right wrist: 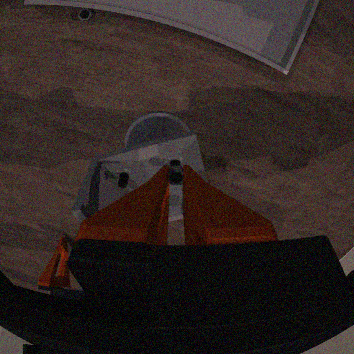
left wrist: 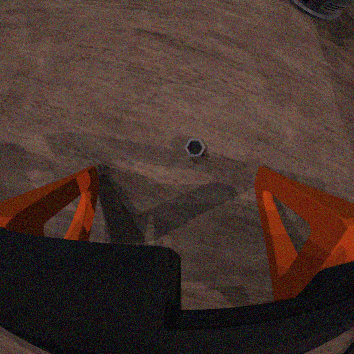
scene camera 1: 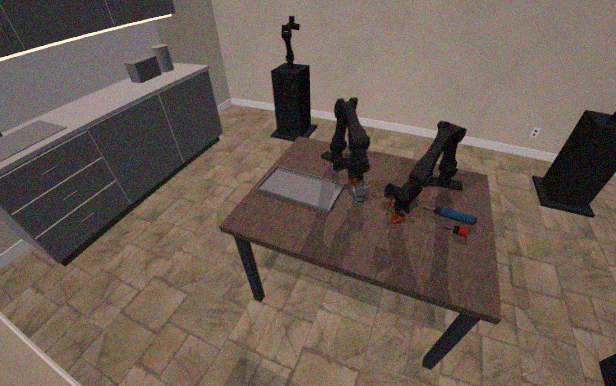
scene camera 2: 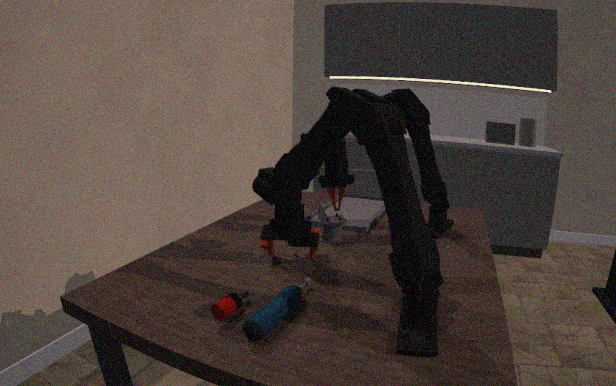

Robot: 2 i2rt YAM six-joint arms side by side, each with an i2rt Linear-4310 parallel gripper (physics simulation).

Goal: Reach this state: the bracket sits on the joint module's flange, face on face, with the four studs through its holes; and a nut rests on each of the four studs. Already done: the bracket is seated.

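Frame: origin at the left arm's base, x down, y right, z back, level; millimetres.
Where they show: left gripper, fingertip midpoint: (left wrist: 176, 175) (scene camera 1: 390, 215) (scene camera 2: 291, 256); right gripper, fingertip midpoint: (right wrist: 175, 173) (scene camera 1: 354, 185) (scene camera 2: 337, 210); left arm's base at its link origin: (scene camera 1: 442, 183) (scene camera 2: 417, 325); right arm's base at its link origin: (scene camera 2: 436, 228).
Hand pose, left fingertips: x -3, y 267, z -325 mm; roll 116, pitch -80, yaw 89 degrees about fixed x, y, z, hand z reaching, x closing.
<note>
Things, the pixels of their top centre, and the offset from my left fingertips. "spot": a spot on its surface instead.
- joint module at its top centre: (right wrist: 156, 197) (scene camera 2: 332, 215) (scene camera 1: 360, 188) dx -72, dy +162, dz +72 mm
- dark stud top at a spot on its surface: (right wrist: 123, 180) spot: dx -71, dy +173, dz +50 mm
- small nut at its top centre: (right wrist: 175, 177) dx -85, dy +191, dz +80 mm
- loose nut at its top centre: (left wrist: 194, 147) dx -3, dy +18, dz +7 mm
- shallow grey tray at its top centre: (scene camera 2: 352, 207) (scene camera 1: 300, 185) dx -13, dy +477, dz +87 mm
- blue-handled tool at its top centre: (scene camera 2: 282, 294) (scene camera 1: 450, 210) dx -38, dy -274, dz +66 mm
- red-handled screwdriver at its top centre: (scene camera 2: 231, 294) (scene camera 1: 457, 227) dx -32, dy -296, dz -29 mm
The grey bracket (scene camera 1: 361, 191) (right wrist: 145, 159) sits on the joint module (scene camera 1: 358, 199) (scene camera 2: 332, 235) (right wrist: 158, 131). A dark stud top (right wrist: 123, 180) shows in its plate; the fingers hide part of the plate. My right gripper (scene camera 1: 356, 185) (scene camera 2: 337, 209) (right wrist: 175, 173) is over the bracket, shut on a small nut (right wrist: 175, 177). I cannot tell whether that nut touches a stud. My left gripper (scene camera 1: 394, 212) (scene camera 2: 294, 259) (left wrist: 176, 175) is open and empty, low over the table. A loose nut (left wrist: 195, 147) lies on the table ahead of its fingers. Another nut (right wrist: 85, 14) lies beside the tray.
The shallow grey tray (scene camera 1: 300, 189) (right wrist: 215, 20) lies left of the joint module in scene camera 1. A blue-handled tool (scene camera 1: 456, 216) (scene camera 2: 275, 312) and a red-handled screwdriver (scene camera 1: 462, 231) (scene camera 2: 226, 306) lie beside the left arm. The left gripper's finger shows close by in the right wrist view.
</note>
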